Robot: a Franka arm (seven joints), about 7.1 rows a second.
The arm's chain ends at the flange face. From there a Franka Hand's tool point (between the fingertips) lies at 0.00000 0.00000 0.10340 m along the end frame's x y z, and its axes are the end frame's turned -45 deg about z.
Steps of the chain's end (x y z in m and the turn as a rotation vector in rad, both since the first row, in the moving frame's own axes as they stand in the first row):
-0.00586, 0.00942, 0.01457, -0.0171, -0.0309, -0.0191
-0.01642, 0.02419, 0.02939, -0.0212, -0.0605, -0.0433
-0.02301, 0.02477, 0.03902, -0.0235, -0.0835, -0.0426
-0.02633, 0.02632, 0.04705, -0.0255, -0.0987, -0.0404
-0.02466, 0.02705, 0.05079, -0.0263, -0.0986, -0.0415
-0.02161, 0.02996, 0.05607, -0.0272, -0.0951, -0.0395
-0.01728, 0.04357, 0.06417, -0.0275, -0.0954, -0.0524
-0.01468, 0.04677, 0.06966, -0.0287, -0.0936, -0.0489
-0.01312, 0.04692, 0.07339, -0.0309, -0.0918, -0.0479
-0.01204, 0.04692, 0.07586, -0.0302, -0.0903, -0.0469
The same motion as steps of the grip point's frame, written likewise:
-0.01432, 0.00154, 0.01451, 0.0098, -0.0339, -0.0191
-0.03475, 0.00275, 0.02918, 0.0278, -0.0578, -0.0433
-0.04169, -0.00297, 0.03863, 0.0424, -0.0757, -0.0426
-0.04640, -0.00517, 0.04651, 0.0518, -0.0878, -0.0404
-0.04579, -0.00340, 0.05025, 0.0511, -0.0883, -0.0415
-0.04549, 0.00113, 0.05556, 0.0480, -0.0865, -0.0395
-0.05212, 0.01387, 0.06366, 0.0480, -0.0869, -0.0524
-0.05249, 0.01817, 0.06916, 0.0459, -0.0865, -0.0489
-0.05151, 0.01967, 0.07291, 0.0431, -0.0868, -0.0479
-0.05059, 0.02048, 0.07539, 0.0425, -0.0852, -0.0469

